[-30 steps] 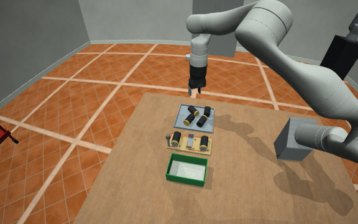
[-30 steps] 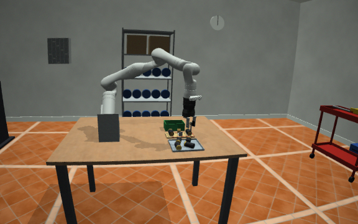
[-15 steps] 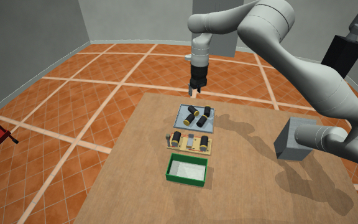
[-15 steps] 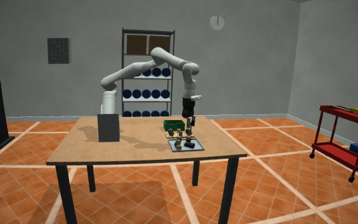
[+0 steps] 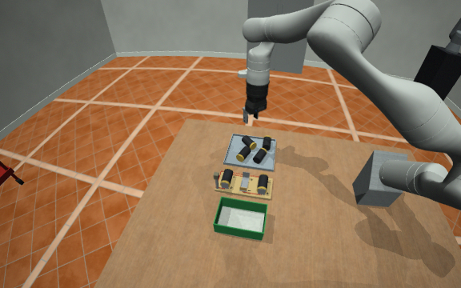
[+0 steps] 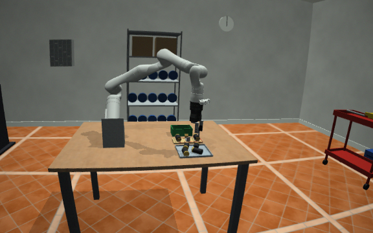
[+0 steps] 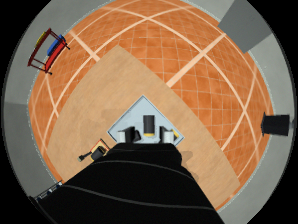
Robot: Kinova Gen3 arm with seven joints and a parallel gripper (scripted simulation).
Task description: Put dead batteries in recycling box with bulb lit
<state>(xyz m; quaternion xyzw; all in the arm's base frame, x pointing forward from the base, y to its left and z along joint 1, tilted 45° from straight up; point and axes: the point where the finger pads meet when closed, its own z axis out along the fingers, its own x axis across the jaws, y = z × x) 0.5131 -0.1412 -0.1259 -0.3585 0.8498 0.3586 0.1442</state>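
The grey tray lies 2 cm behind my hand, 4 cm to the left of it and 15 cm below it. From my hand the other things lie so: green recycling box (2 cm behind, 36 cm to the left, 14 cm below).
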